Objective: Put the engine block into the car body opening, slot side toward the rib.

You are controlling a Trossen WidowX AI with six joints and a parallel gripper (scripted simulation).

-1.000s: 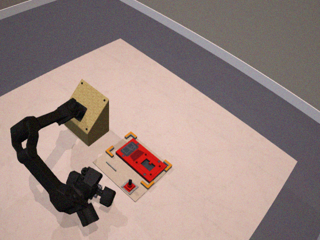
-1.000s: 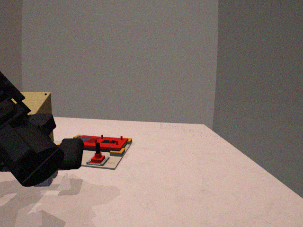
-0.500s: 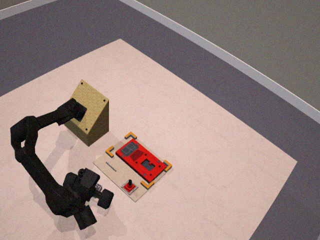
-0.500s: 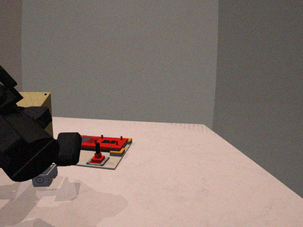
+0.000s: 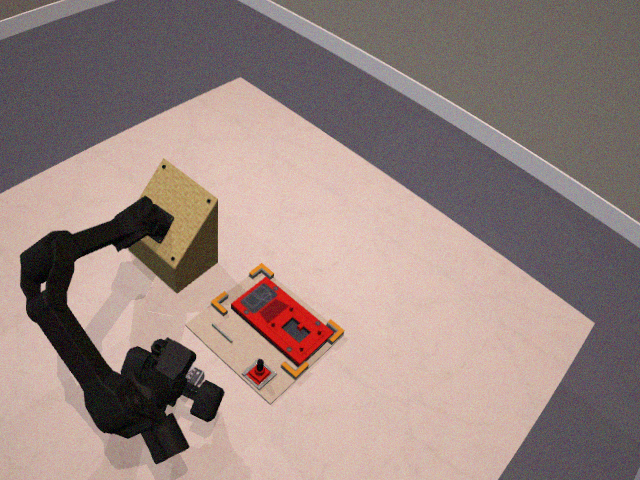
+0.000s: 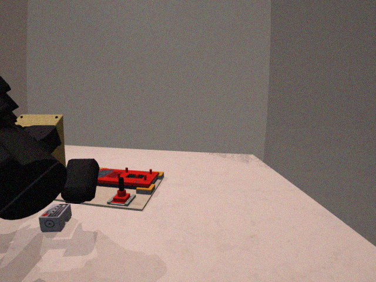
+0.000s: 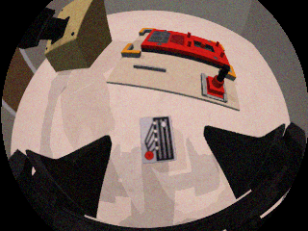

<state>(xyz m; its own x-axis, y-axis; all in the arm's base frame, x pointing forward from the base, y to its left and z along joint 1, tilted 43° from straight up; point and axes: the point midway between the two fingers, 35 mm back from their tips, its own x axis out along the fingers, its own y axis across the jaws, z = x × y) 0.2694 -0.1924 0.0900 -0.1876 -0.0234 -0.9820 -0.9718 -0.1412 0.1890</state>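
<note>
My gripper tip is now 3 cm above the grey engine block. The rest, counted from my gripper tip: black peg (11 cm to the left, 9 cm ahead, 1 cm below).
</note>
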